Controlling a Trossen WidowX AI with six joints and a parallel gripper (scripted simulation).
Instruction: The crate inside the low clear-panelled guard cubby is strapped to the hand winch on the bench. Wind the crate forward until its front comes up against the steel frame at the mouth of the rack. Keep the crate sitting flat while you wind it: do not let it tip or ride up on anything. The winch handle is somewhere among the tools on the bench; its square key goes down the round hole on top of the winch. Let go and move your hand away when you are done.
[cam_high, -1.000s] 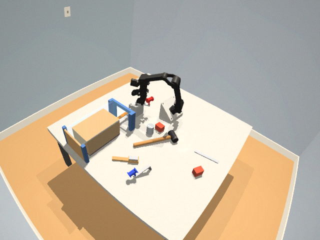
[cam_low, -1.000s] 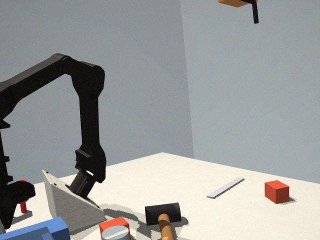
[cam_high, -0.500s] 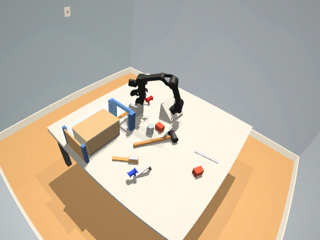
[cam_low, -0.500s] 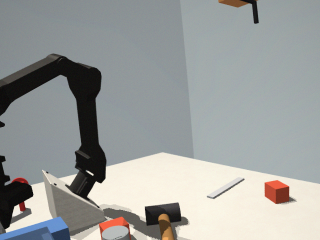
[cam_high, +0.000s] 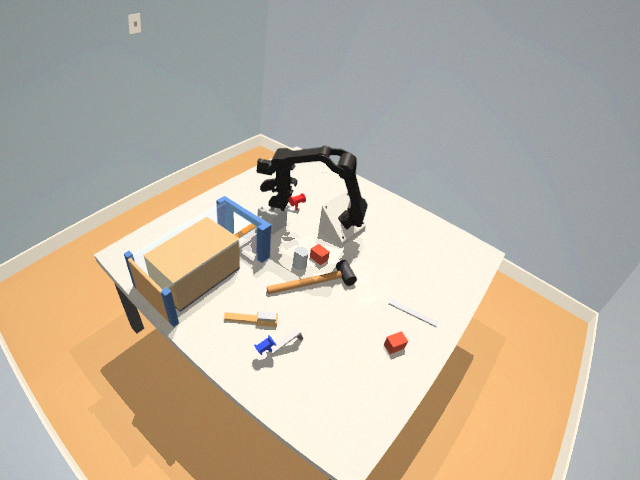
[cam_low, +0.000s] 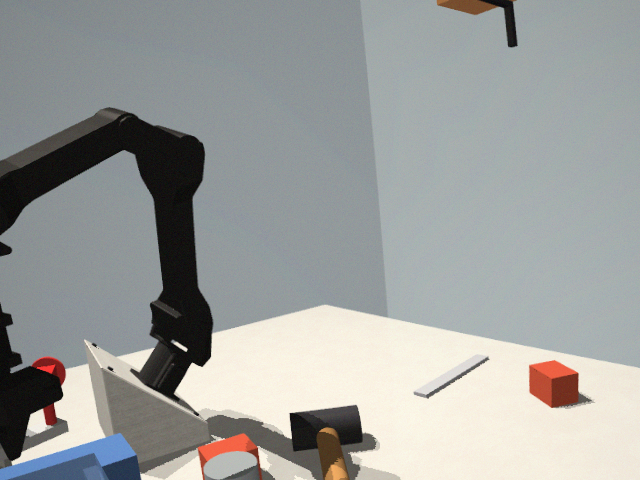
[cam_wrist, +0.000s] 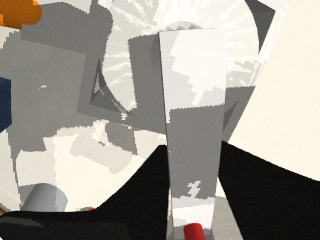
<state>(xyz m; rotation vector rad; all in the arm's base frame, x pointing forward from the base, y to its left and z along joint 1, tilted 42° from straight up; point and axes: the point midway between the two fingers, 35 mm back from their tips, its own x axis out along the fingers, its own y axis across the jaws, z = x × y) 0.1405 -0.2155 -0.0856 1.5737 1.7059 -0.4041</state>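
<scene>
My gripper tip is now 20 mm past the red knob, 50 mm to the right of it and 50 mm below it. Also, from my gripper tip: grey crank bar 10 mm to the left, 20 mm above; grey winch 50 mm to the right, 70 mm below; blue frame 180 mm ahead, 60 mm to the right, 10 mm above.
</scene>
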